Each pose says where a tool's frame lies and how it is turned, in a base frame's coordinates. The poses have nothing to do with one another.
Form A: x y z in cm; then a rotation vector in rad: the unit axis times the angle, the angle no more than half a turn.
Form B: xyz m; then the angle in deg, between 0 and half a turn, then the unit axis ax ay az. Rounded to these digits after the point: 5 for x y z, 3 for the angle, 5 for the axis.
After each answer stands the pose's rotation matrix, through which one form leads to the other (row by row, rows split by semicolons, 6 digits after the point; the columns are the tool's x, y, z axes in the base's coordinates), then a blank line. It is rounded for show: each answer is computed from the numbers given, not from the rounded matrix.
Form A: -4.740 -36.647 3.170 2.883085 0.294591 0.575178
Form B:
-0.04740 -0.36647 0.03170 169.287 0.97579 0.09971 0.19467
0.905158 0.156701 0.395137; 0.229072 -0.962863 -0.142901; 0.358070 0.219863 -0.907439

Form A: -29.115 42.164 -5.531 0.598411 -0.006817 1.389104
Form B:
-0.29115 0.42164 -0.05531 86.662 0.39564 -0.00451 0.91840
0.205644 -0.918517 0.337692; 0.915159 0.058251 -0.398862; 0.346691 0.391066 0.852568

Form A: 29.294 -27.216 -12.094 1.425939 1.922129 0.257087
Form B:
0.29294 -0.27216 -0.12094 137.915 0.59240 0.79854 0.10681
-0.130770 0.752539 0.645434; 0.895708 0.368748 -0.248461; -0.424979 0.545628 -0.722276

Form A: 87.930 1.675 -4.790 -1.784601 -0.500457 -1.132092
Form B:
0.87930 0.01675 -0.04790 124.437 -0.82170 -0.23043 -0.52126
0.491510 0.726326 0.480489; -0.133487 -0.482379 0.865732; 0.860581 -0.489655 -0.140139

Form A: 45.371 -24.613 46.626 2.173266 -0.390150 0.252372
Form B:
0.45371 -0.24613 0.46626 127.333 0.97790 -0.17555 0.11356
0.929774 -0.366080 0.038808; -0.185493 -0.556940 -0.809574; 0.317982 0.745522 -0.585734

